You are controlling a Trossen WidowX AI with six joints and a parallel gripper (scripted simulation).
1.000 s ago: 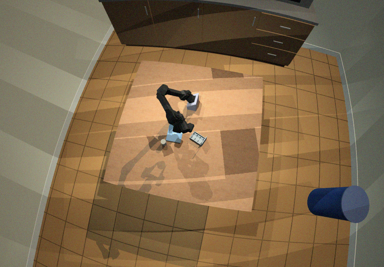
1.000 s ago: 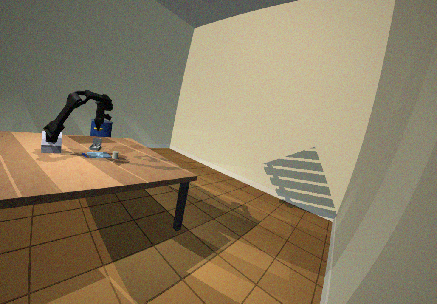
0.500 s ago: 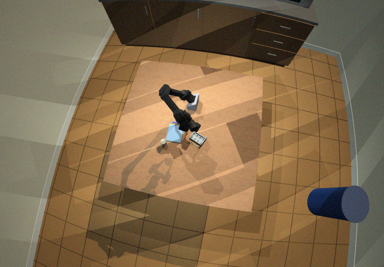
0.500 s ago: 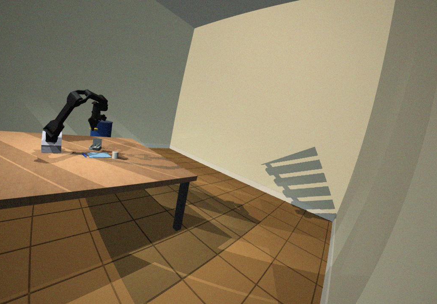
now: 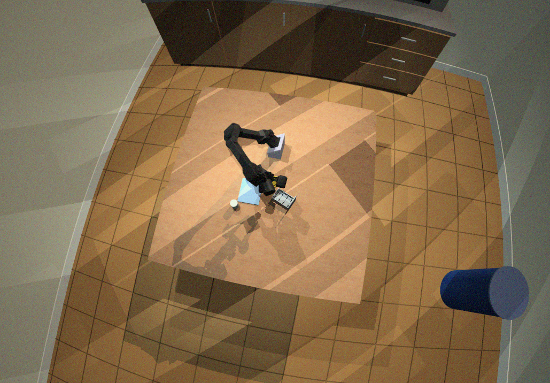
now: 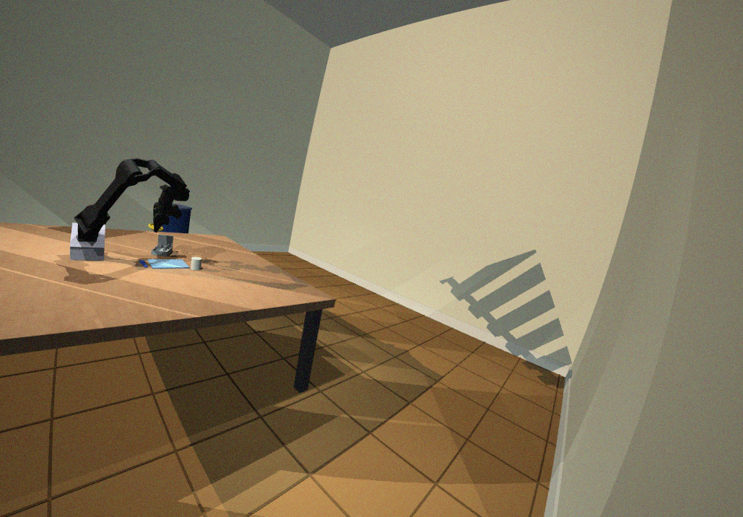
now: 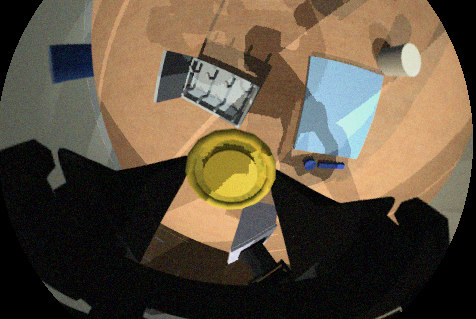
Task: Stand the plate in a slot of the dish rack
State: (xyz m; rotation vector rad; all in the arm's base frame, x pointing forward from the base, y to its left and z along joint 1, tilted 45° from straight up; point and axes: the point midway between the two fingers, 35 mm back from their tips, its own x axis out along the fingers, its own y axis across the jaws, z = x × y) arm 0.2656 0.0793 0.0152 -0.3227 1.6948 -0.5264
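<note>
Now: the grey dish rack 11 cm below my gripper tip, 7 cm to the left of it and 5 cm ahead of it. From my gripper tip the other things lie so: yellow plate: 1 cm above; white cup: 21 cm to the right, 15 cm ahead, 11 cm below; blue spoon: 14 cm to the right, 13 cm below, 5 cm behind.
</note>
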